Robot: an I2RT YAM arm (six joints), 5 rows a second.
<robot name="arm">
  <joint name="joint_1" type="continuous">
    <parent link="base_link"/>
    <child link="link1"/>
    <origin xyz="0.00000 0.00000 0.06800" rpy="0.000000 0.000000 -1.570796"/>
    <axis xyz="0 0 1"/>
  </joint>
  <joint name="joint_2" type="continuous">
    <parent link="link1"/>
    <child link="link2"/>
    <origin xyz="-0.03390 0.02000 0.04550" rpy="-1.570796 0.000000 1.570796"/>
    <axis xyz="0 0 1"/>
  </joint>
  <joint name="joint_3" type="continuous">
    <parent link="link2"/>
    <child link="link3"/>
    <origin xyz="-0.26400 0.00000 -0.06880" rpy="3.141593 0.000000 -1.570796"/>
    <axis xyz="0 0 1"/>
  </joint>
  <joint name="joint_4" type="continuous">
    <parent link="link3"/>
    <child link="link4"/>
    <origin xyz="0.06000 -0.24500 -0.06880" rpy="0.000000 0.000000 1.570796"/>
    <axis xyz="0 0 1"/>
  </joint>
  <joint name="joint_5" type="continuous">
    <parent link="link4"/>
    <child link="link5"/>
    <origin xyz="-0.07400 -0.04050 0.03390" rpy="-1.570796 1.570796 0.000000"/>
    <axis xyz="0 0 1"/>
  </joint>
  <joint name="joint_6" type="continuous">
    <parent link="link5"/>
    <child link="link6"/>
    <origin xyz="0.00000 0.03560 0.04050" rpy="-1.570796 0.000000 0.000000"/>
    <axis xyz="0 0 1"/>
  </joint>
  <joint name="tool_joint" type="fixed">
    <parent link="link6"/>
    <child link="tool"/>
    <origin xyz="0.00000 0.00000 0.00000" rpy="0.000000 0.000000 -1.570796"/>
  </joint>
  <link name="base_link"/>
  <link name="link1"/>
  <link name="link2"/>
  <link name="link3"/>
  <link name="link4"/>
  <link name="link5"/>
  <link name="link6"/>
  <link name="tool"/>
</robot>
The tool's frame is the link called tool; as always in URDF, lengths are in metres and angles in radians. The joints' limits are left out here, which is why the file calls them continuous.
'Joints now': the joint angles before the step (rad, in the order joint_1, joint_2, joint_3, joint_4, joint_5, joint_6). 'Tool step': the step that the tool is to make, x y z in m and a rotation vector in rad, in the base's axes. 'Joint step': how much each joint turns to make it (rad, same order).
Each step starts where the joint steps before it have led.
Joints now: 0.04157, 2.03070, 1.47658, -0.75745, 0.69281, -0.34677
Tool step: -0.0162, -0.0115, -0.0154, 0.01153, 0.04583, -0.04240
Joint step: -0.02862, -0.01818, -0.08533, 0.00823, -0.00930, 0.02114
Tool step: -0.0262, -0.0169, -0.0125, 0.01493, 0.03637, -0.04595
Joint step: -0.04691, -0.05584, -0.13143, 0.03772, -0.01448, 0.00216
